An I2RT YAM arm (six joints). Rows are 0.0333 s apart.
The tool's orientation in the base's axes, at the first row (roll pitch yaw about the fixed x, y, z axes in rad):
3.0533 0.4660 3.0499
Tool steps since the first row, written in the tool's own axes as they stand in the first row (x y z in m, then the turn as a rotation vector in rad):
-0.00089 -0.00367 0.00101 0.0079 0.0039 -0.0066
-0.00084 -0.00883 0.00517 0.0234 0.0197 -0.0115
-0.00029 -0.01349 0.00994 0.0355 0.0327 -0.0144
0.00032 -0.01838 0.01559 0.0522 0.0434 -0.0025
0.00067 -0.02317 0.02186 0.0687 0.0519 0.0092
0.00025 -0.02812 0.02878 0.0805 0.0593 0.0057
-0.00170 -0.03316 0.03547 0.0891 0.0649 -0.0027
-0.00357 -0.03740 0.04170 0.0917 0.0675 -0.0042
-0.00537 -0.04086 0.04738 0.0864 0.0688 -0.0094
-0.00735 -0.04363 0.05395 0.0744 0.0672 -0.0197
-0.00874 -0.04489 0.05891 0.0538 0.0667 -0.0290
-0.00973 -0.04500 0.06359 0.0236 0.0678 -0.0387
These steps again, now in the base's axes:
0.00106 -0.00368 -0.00079 -0.0098 0.0042 0.0026
0.00264 -0.00862 -0.00492 -0.0250 0.0210 0.0013
0.00407 -0.01299 -0.00978 -0.0364 0.0348 -0.0006
0.00584 -0.01754 -0.01547 -0.0453 0.0474 -0.0178
0.00812 -0.02199 -0.02158 -0.0543 0.0577 -0.0350
0.01138 -0.02663 -0.02794 -0.0660 0.0659 -0.0366
0.01589 -0.03149 -0.03341 -0.0771 0.0718 -0.0325
0.02016 -0.03557 -0.03845 -0.0800 0.0745 -0.0321
0.02416 -0.03890 -0.04297 -0.0776 0.0751 -0.0250
0.02876 -0.04151 -0.04814 -0.0716 0.0721 -0.0106
0.03218 -0.04265 -0.05203 -0.0576 0.0694 0.0069
0.03518 -0.04262 -0.05576 -0.0350 0.0676 0.0292

